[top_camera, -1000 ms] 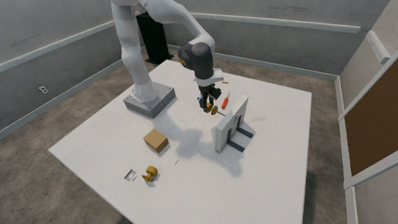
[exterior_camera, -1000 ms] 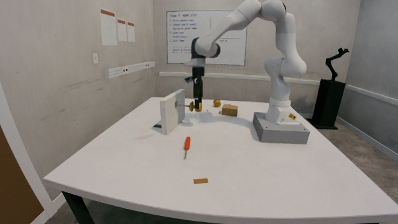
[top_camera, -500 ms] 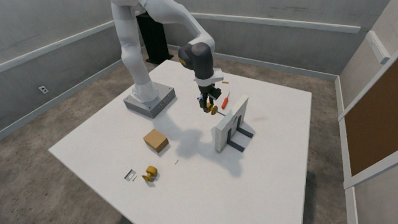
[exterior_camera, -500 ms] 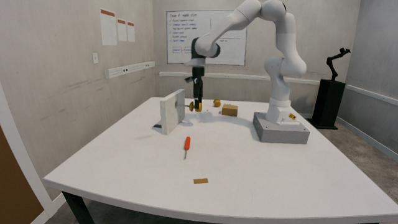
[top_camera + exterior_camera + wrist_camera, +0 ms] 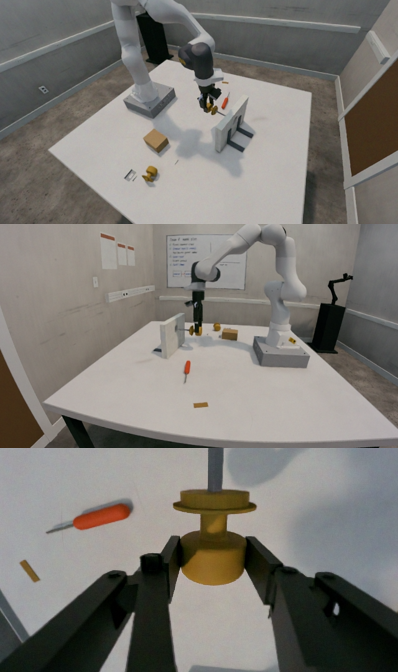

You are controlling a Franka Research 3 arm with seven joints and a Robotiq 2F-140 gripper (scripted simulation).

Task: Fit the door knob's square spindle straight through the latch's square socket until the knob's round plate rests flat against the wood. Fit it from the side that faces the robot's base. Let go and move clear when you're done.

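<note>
Now: hand 16 cm short of the latch socket, 2 cm to the left of it and 2 cm above it. Also, from my hand: cardboard box: 21 cm behind, 29 cm to the right, 14 cm below; then white wooden panel: 16 cm ahead, 2 cm to the right, 4 cm below; then orange screwdriver: 2 cm ahead, 26 cm to the left, 15 cm below.
</note>
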